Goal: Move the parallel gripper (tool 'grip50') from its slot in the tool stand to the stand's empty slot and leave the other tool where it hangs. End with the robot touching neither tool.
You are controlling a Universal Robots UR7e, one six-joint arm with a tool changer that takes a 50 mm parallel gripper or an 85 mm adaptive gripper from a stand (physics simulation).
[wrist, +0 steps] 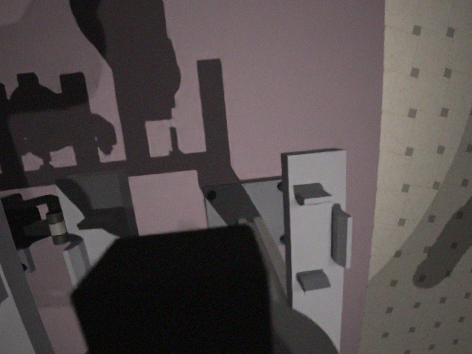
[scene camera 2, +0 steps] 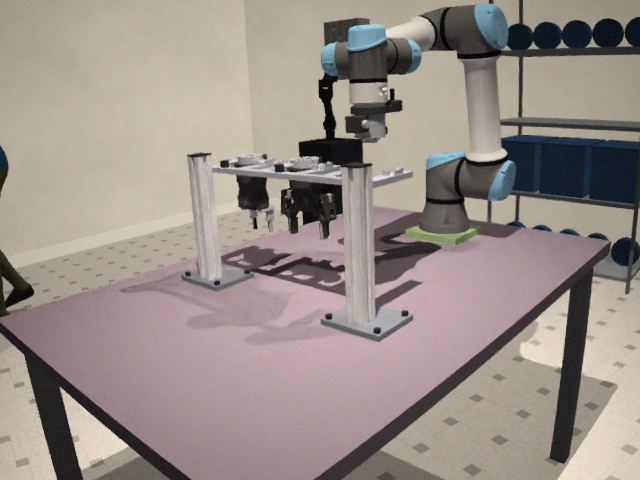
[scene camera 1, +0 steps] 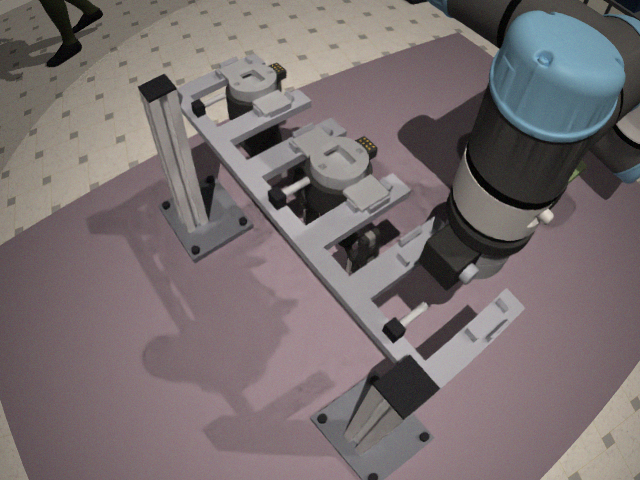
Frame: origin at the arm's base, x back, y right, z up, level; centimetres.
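Where they show: arm's base, origin of the base link: [scene camera 2: 444, 227].
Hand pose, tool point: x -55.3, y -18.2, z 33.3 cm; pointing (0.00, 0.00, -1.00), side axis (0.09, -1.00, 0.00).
Things, the pixels of their top centre, and the offset from my tool point. "spot": a spot on its surface instead.
- stand's rail, surface spot: [scene camera 1: 297, 235] spot: dx -9.9, dy +12.7, dz -7.1 cm
- black-tipped pin, surface spot: [scene camera 1: 394, 329] spot: dx -8.3, dy -0.9, dz -5.5 cm
The parallel gripper [scene camera 1: 251, 77] [scene camera 2: 252, 192] hangs upright in the stand's far-end slot, with two straight fingers below. The adaptive gripper [scene camera 1: 338, 160] [scene camera 2: 307, 198], with linked fingers, hangs in the middle slot. The stand's third slot, at the near end, is empty; its outer prong [scene camera 1: 457, 351] [scene camera 2: 392, 178] [wrist: 315, 235] has small raised tabs. The arm carries no gripper. Its bare grey tool changer [scene camera 1: 491, 266] [scene camera 2: 374, 129] is above the stand's level at the empty slot's side, apart from both tools. The changer's dark block [wrist: 180, 290] hides part of the wrist view.
The stand's rail [scene camera 1: 297, 235] [scene camera 2: 320, 179] joins two posts [scene camera 1: 178, 160] [scene camera 2: 358, 242] on bolted base plates. A black-tipped pin [scene camera 1: 394, 329] points into the empty slot. A dark box [scene camera 2: 330, 149] stands behind the stand.
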